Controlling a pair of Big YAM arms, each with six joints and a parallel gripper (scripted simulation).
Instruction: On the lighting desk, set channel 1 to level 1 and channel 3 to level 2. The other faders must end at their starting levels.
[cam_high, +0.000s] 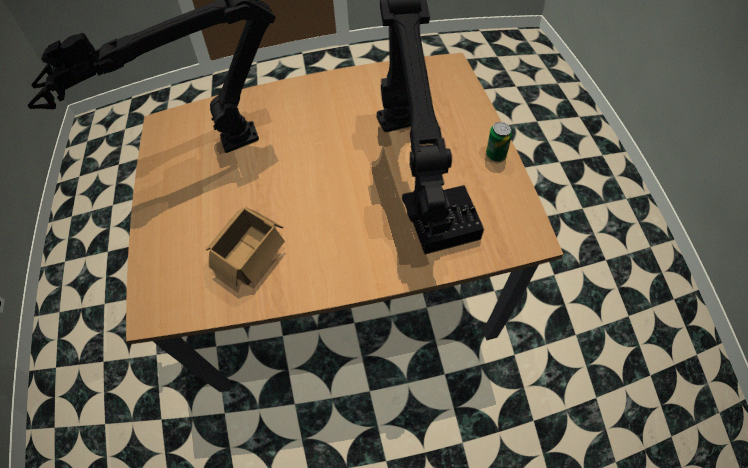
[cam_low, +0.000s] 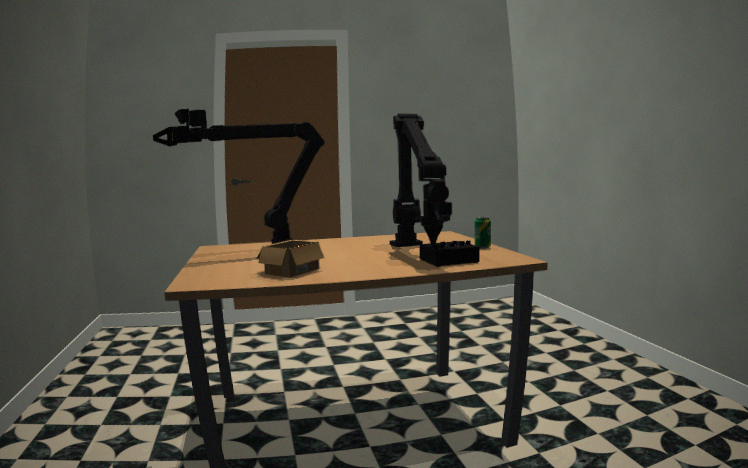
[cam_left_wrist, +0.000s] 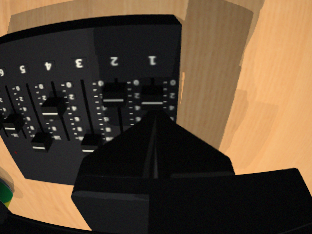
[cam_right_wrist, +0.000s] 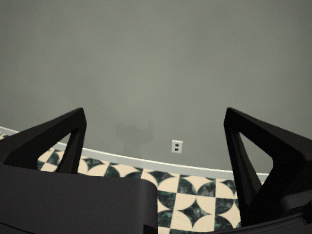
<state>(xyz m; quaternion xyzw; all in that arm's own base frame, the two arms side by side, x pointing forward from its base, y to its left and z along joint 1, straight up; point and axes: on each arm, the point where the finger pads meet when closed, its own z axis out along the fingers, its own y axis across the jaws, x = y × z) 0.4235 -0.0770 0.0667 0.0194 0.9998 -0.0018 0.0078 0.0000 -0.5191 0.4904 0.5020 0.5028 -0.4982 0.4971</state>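
My left hand is 20 mm short of the channel 1 fader knob. Also, from my left hand: channel 2 cap 30 mm to the left, 10 mm ahead; channel 3 knob 40 mm to the left, 30 mm behind; channel 4 fader cap 70 mm to the left.
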